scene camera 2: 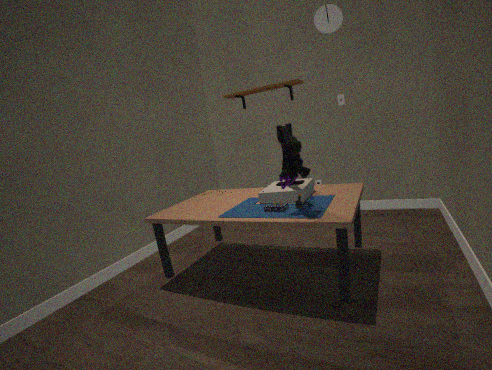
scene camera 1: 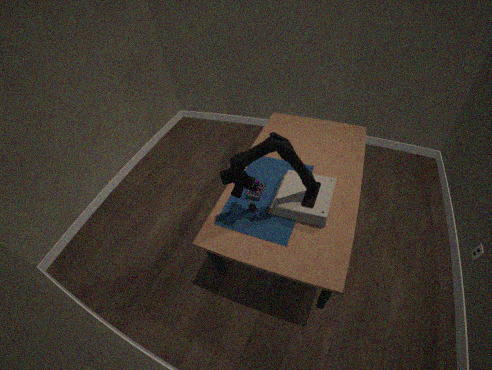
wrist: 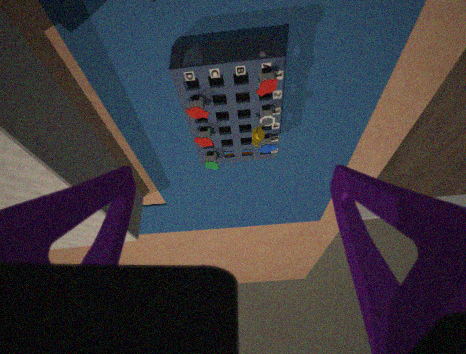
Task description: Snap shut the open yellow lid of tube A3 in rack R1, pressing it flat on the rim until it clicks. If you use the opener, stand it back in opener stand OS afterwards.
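Pixels of known places: gripper, fingertip midpoint: (scene camera 2: 285, 187) (scene camera 1: 249, 186) (wrist: 232, 176); arm's base, link origin: (scene camera 1: 311, 194).
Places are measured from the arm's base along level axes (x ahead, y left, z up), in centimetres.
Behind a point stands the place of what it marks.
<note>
Rack R1 (wrist: 232, 105) {y 4.4, x 35.0, z -5.1 cm} (scene camera 1: 253, 195) {y 8.0, x 34.2, z -4.8 cm} (scene camera 2: 275, 207) {y 3.3, x 38.4, z -5.8 cm}, dark grey with rows A to D, stands on the blue mat. In the wrist view, the yellow lid (wrist: 258, 135) {y 2.7, x 37.0, z -3.0 cm} in column A stands open beside a pale ring-shaped tube rim (wrist: 267, 121) {y 2.8, x 38.0, z -4.4 cm}. My gripper (wrist: 232, 176) {y 10.2, x 34.8, z 5.5 cm} (scene camera 2: 286, 181) {y 10.2, x 34.8, z 5.5 cm} is open, with its purple fingers wide apart and empty. It is above the level of the rack, and the rack shows beyond the fingertips in the wrist view. The opener and its stand OS cannot be made out clearly; a small dark object (scene camera 1: 252, 206) {y 17.0, x 30.8, z -3.4 cm} (scene camera 2: 300, 201) {y 17.3, x 32.1, z -4.2 cm} stands near the rack.
Other lids in the rack are red (wrist: 267, 87) {y 7.1, x 37.7, z -4.0 cm}, blue (wrist: 267, 149) {y -0.7, x 38.1, z -4.0 cm} and green (wrist: 212, 165) {y -2.8, x 32.4, z -4.0 cm}. The blue mat (scene camera 1: 270, 232) {y 27.4, x 15.7, z -8.2 cm} (wrist: 225, 205) {y -21.3, x 32.4, z -8.2 cm} lies on the wooden table (scene camera 1: 320, 272) {y 41.3, x -16.9, z -8.4 cm} (scene camera 2: 200, 207) {y -61.2, x 29.8, z -8.4 cm}. The arm's base stands on a white box (scene camera 1: 300, 217) {y 14.3, x 2.3, z -5.1 cm} (scene camera 2: 275, 197) {y -4.3, x 19.6, z -4.7 cm} beside the rack.
</note>
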